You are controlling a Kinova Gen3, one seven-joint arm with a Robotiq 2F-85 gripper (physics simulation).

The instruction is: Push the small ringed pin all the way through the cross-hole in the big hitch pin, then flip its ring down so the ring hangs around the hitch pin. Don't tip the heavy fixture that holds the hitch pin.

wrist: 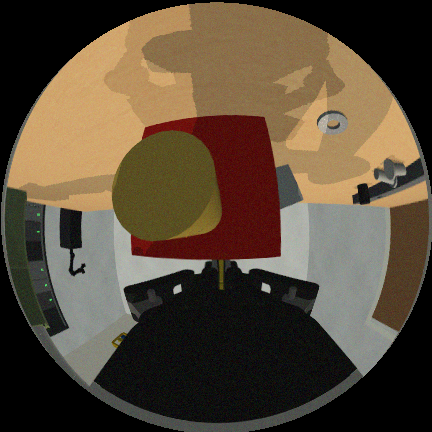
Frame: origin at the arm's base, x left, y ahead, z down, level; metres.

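Seen in the pictures: gripper, fingertip midpoint: (pixel 220 264).
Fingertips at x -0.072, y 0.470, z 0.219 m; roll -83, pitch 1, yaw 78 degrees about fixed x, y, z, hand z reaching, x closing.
Offsets run from my fingertips to a thing's top centre. "pt": to the spot under its first point. Level surfaces: height alone.
The big hitch pin {dx +0.124, dy -0.042, dz +0.037 m} (pixel 165 185) is a thick gold cylinder with its round end close to the camera in the wrist view, left of centre. It stands out from a red plate of the heavy fixture {dx +0.066, dy -0.012, dz +0.023 m} (pixel 247 185). Its cross-hole does not show. My gripper (pixel 220 264) is at the lower centre, below the plate's bottom edge in the view, with its fingers nearly together on a thin gold strip, which looks like part of the small ringed pin {dx +0.005, dy -0.001, dz -0.070 m} (pixel 221 277) seen edge-on. The far end of this pin and the shape of its ring are hidden.
A grey block {pt dx +0.081, dy +0.033, dz +0.068 m} (pixel 289 186) shows beside the red plate. A grey washer {dx +0.121, dy +0.064, dz +0.115 m} (pixel 332 123) lies on the tabletop {dz +0.118 m} (pixel 75 125) at the upper right. Grey pins {dx +0.164, dy +0.214, dz +0.089 m} (pixel 391 171) lie near a dark bar (pixel 412 176) and a black knob {dx +0.052, dy +0.300, dz +0.078 m} (pixel 363 194) at the right.
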